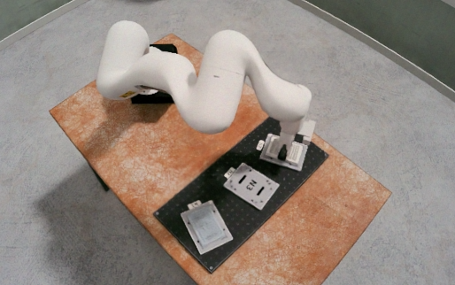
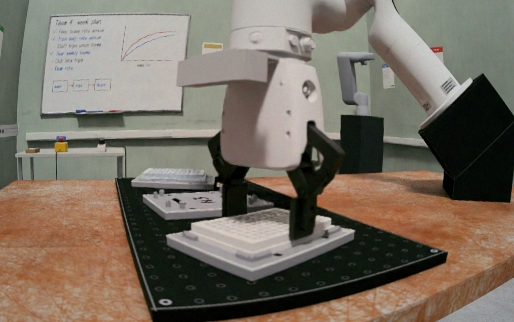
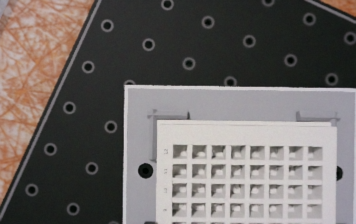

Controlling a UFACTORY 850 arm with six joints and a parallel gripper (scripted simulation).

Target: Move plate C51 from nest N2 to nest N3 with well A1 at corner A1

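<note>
My hand is 1 cm above the plate. The rest, counted from my hand: plate C15: 42 cm to the right, 1 cm below, 1 cm behind; nest N2: 2 cm below.
</note>
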